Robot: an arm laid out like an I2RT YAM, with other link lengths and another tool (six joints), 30 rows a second.
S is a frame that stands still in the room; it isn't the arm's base.
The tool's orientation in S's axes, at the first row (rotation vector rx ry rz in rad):
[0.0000 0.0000 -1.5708]
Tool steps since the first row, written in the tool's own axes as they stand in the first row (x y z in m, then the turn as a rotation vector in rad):
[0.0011 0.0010 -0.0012 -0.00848 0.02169 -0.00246]
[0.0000 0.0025 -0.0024 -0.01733 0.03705 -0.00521]
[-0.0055 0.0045 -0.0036 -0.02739 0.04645 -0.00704]
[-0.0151 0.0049 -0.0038 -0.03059 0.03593 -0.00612]
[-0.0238 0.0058 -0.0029 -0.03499 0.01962 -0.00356]
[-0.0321 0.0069 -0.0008 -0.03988 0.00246 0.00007]
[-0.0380 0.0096 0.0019 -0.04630 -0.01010 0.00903]
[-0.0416 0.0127 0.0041 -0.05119 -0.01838 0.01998]
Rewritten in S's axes. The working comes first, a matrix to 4 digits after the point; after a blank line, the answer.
The tool's axes in the first row as the columns of a matrix, in S's axes (used below as rounded here):
[0.0000 1.0000 0.0000]
[-1.0000 0.0000 0.0000]
[0.0000 0.0000 1.0000]

[0.0010 -0.0011 -0.0012 0.02169 0.00848 -0.00246]
[0.0025 0.0000 -0.0024 0.03705 0.01733 -0.00521]
[0.0045 0.0055 -0.0036 0.04645 0.02739 -0.00704]
[0.0049 0.0151 -0.0038 0.03593 0.03059 -0.00612]
[0.0058 0.0238 -0.0029 0.01962 0.03499 -0.00356]
[0.0069 0.0321 -0.0008 0.00246 0.03988 0.00007]
[0.0096 0.0380 0.0019 -0.01010 0.04630 0.00903]
[0.0127 0.0416 0.0041 -0.01838 0.05119 0.01998]

